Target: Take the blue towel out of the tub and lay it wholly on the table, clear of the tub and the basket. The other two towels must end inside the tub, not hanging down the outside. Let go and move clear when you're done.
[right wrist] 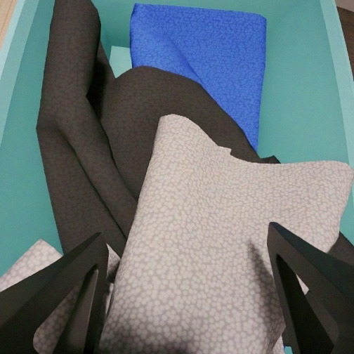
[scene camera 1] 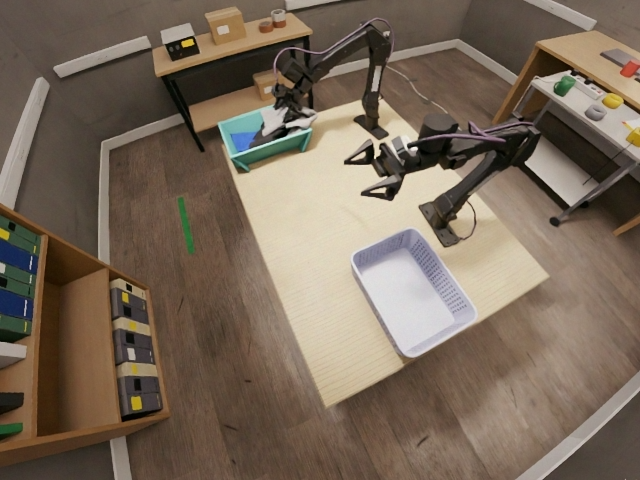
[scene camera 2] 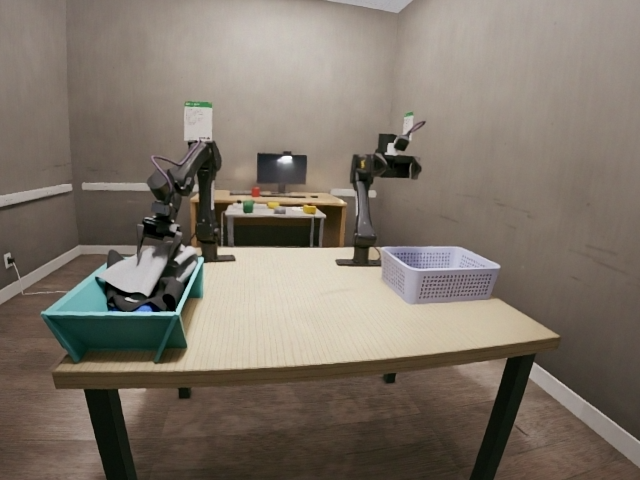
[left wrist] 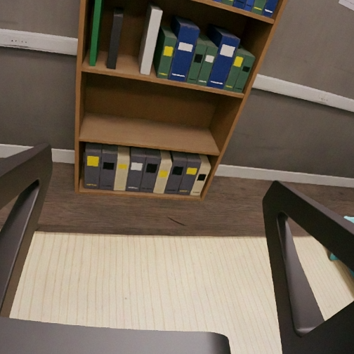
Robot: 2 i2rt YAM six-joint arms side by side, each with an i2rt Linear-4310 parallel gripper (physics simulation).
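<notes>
The blue towel [scene camera 1: 241,141] [scene camera 2: 139,308] [right wrist: 225,50] lies in one end of the teal tub [scene camera 1: 268,150] [scene camera 2: 118,330] [right wrist: 305,100], partly under a dark towel [scene camera 1: 263,138] [scene camera 2: 168,299] [right wrist: 150,100]. A light grey towel [scene camera 1: 273,121] [scene camera 2: 136,273] [right wrist: 200,210] lies over the dark one. Its far part reaches the tub's rim on the arm side; whether it hangs outside is unclear. My right gripper [scene camera 1: 289,105] [scene camera 2: 157,245] [right wrist: 185,237] is open just above the grey towel. My left gripper [scene camera 1: 355,178] [left wrist: 167,174] is open and empty, high above the table.
The lavender basket [scene camera 1: 439,273] [scene camera 2: 454,284] stands at the other end of the table [scene camera 1: 294,217] [scene camera 2: 289,320]. The tub stands close to the table's corner. A bookcase [scene camera 1: 82,273] [left wrist: 150,135] stands beyond the table edge, and a wooden bench [scene camera 1: 253,31] behind the tub.
</notes>
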